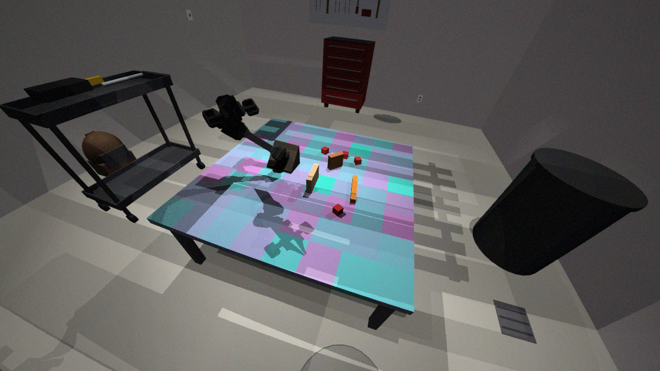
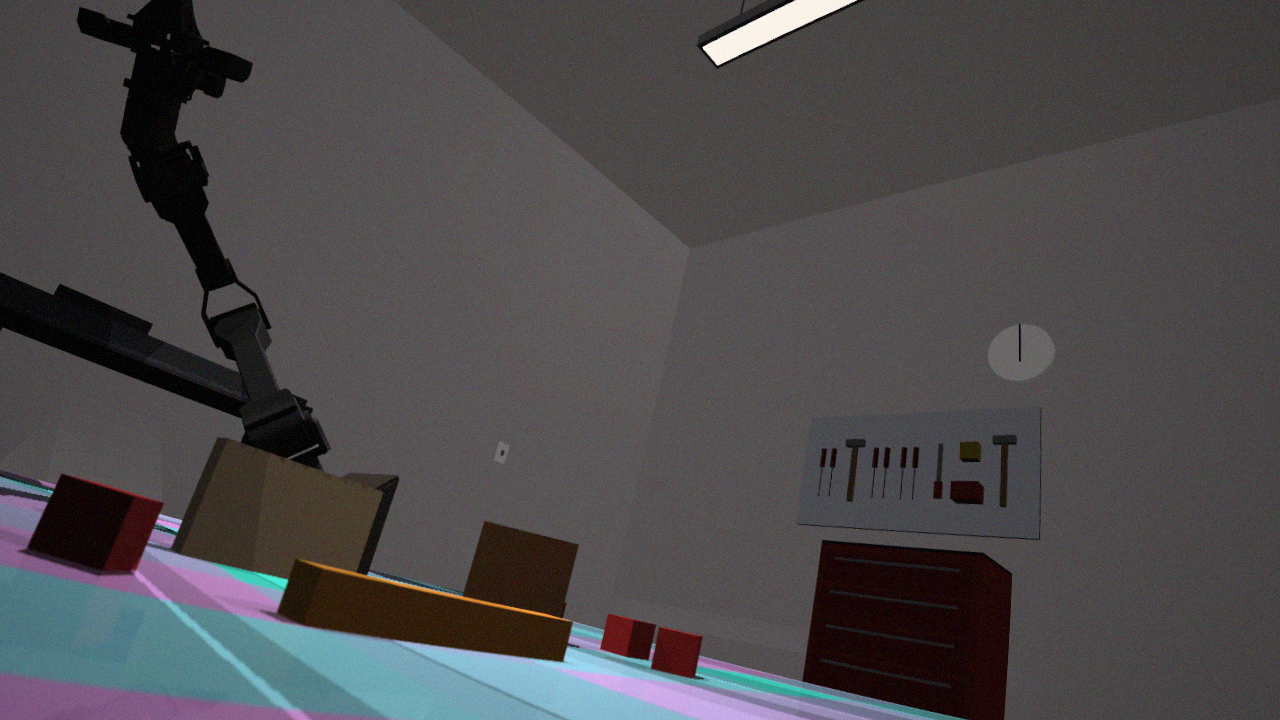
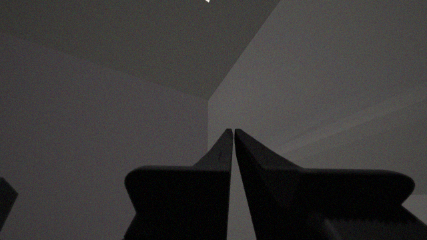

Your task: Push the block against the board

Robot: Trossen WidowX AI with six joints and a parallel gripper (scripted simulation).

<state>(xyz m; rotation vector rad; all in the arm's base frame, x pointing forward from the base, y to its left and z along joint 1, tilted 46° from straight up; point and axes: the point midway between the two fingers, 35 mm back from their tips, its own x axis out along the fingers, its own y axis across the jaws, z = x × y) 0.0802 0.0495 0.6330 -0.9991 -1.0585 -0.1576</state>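
Now: gripper tip 540 mm above the wide tan block, 300 mm to the right of it and 190 mm short of it. Also, from my gripper tip: long orange board 580 mm below, 450 mm ahead, 330 mm to the left; then brown block 540 mm below, 520 mm to the left, 290 mm ahead.
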